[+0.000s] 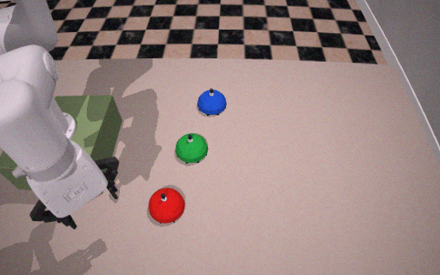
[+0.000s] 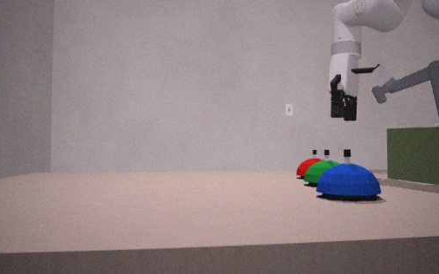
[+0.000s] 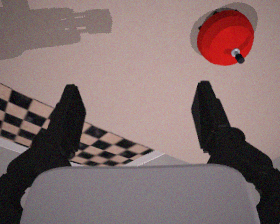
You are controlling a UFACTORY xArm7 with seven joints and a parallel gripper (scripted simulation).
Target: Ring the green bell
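My hand is 23 cm to the right of the green bell, 16 cm short of it and 11 cm above it. Round my hand: red bell 11 cm below, 11 cm ahead, 7 cm to the left; then blue bell 39 cm to the left, 21 cm ahead, 11 cm below.
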